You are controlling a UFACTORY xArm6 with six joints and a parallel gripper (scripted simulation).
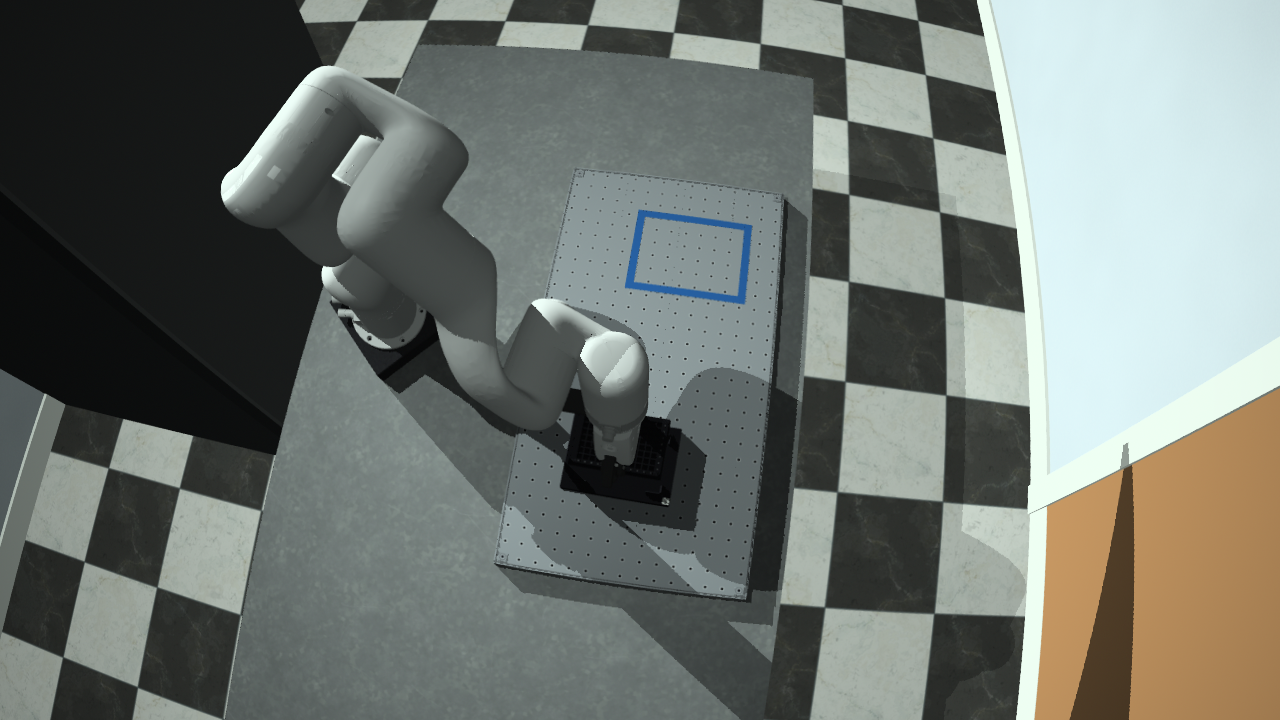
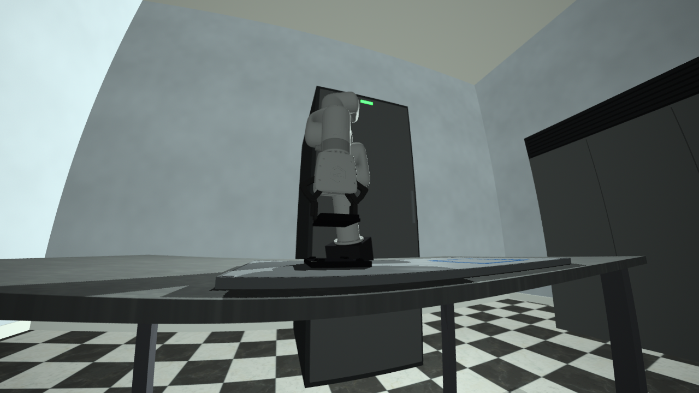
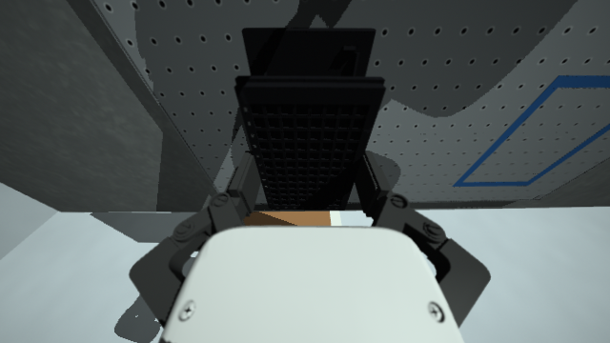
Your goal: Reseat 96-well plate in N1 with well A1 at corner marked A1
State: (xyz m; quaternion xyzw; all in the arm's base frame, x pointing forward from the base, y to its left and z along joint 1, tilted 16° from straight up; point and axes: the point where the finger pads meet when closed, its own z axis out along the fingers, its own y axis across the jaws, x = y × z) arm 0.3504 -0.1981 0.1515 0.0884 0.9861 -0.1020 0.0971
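My gripper is now 10 cm above the black plate nest N1. Round my hand: black 96-well plate 1 cm below; then small white A1 mark 6 cm ahead, 7 cm to the right, 10 cm below.
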